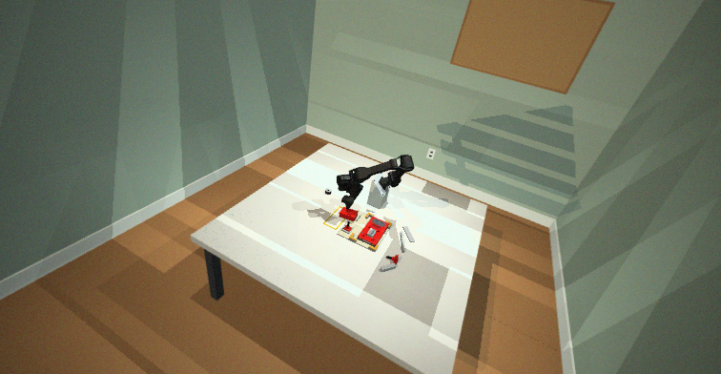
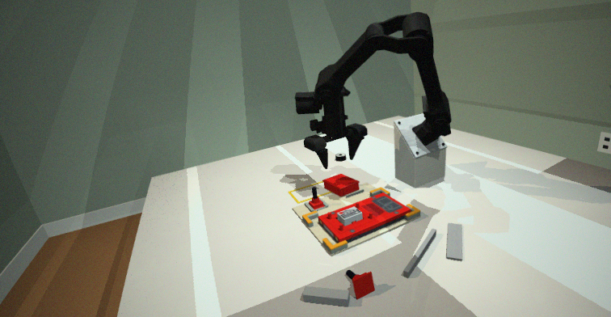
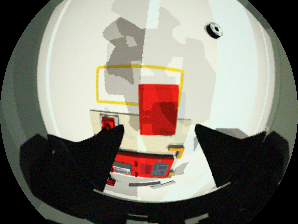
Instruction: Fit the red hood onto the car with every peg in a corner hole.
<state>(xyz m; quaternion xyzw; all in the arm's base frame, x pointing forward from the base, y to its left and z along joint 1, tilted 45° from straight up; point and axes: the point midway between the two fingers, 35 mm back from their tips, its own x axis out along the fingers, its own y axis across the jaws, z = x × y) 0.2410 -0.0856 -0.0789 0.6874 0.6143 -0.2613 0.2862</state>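
My gripper tip is now 60 mm above the red hood. The rest, counted from my gripper tip: grey bar 260 mm ahead, 320 mm to the left, 70 mm below; grey engine block 100 mm ahead, 180 mm to the left, 60 mm below.
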